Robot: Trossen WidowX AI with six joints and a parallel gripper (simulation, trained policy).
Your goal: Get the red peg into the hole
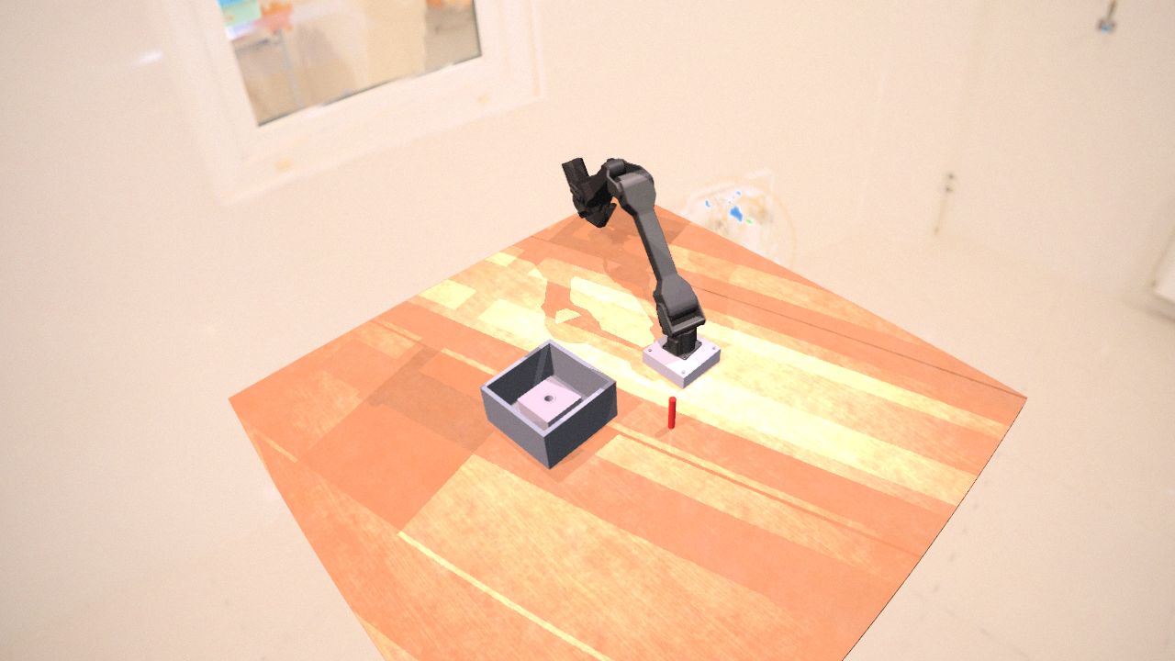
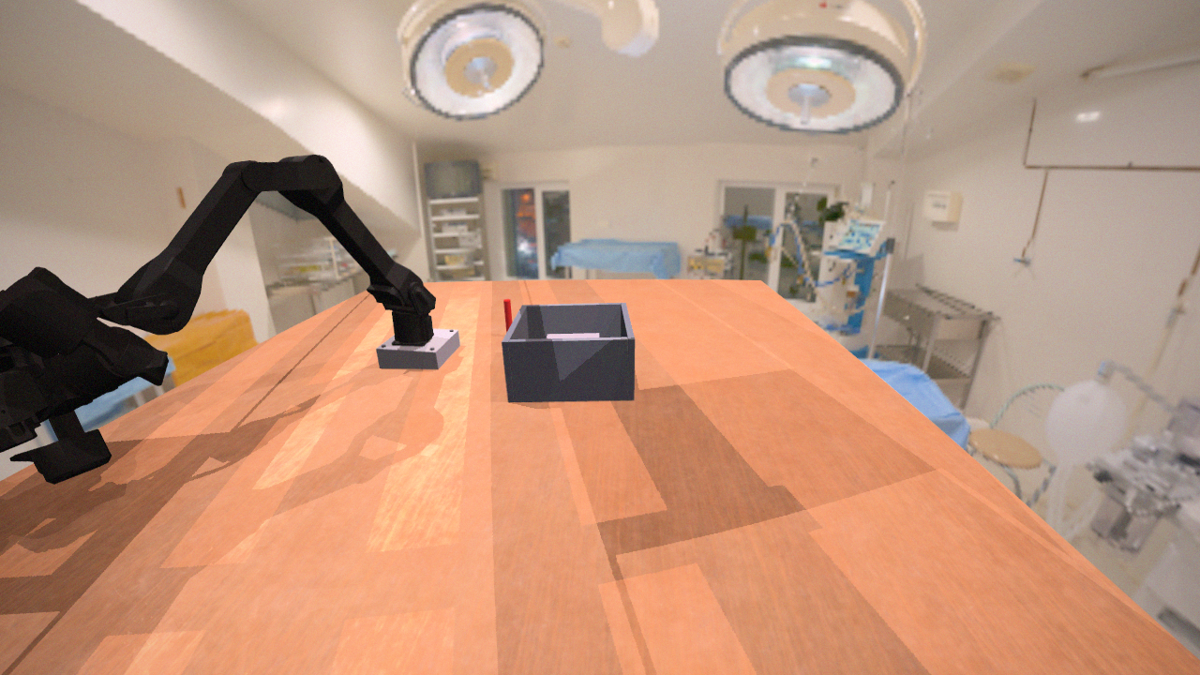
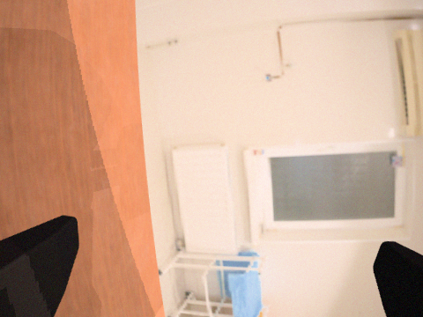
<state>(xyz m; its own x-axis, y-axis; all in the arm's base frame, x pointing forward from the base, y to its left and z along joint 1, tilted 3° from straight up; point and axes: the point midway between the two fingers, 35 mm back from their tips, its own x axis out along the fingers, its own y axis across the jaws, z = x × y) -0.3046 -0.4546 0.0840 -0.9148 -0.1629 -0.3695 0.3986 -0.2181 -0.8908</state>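
Now: the red peg 50 cm ahead of my gripper tip, 57 cm to the left of it and 8 cm below it. From my gripper tip the other things lie so: grey box: 64 cm ahead, 37 cm to the left, 10 cm below; pale plate: 64 cm ahead, 37 cm to the left, 8 cm below.
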